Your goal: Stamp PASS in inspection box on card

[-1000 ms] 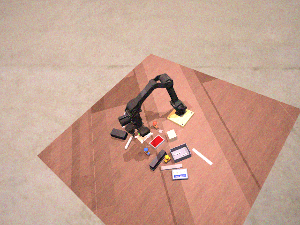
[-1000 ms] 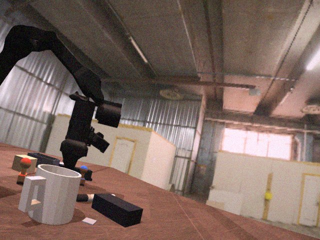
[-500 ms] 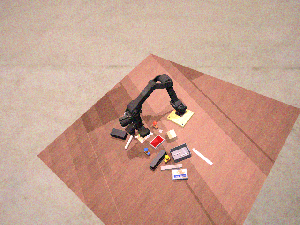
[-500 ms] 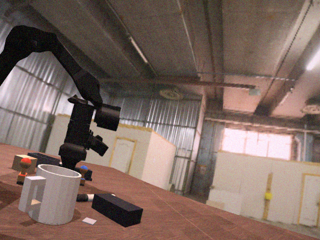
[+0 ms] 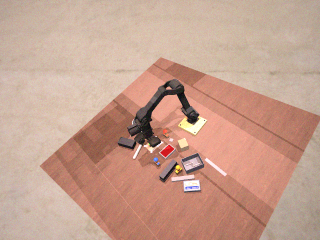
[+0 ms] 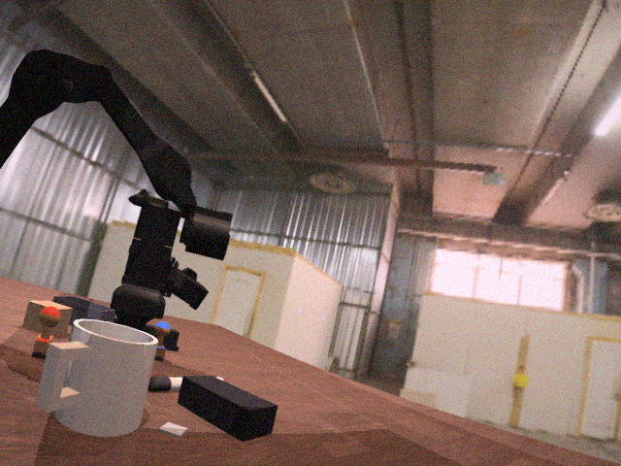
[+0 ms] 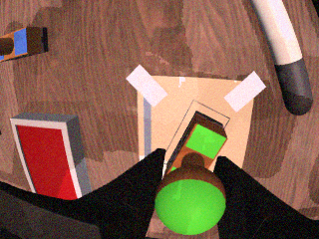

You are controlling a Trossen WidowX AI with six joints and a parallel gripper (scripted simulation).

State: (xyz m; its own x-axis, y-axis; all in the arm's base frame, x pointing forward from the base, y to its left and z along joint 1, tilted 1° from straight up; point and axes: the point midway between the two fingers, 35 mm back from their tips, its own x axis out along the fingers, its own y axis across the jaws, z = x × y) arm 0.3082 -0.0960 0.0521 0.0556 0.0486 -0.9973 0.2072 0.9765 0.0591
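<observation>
Right now my gripper tip is 1 cm above the green-knobbed stamp. Round my gripper tip: red-knobbed stamp (11 cm behind, 2 cm to the left, 1 cm below); then card (1 cm behind, 3 cm below); then marker pen (6 cm ahead, 5 cm to the right, 2 cm below).
</observation>
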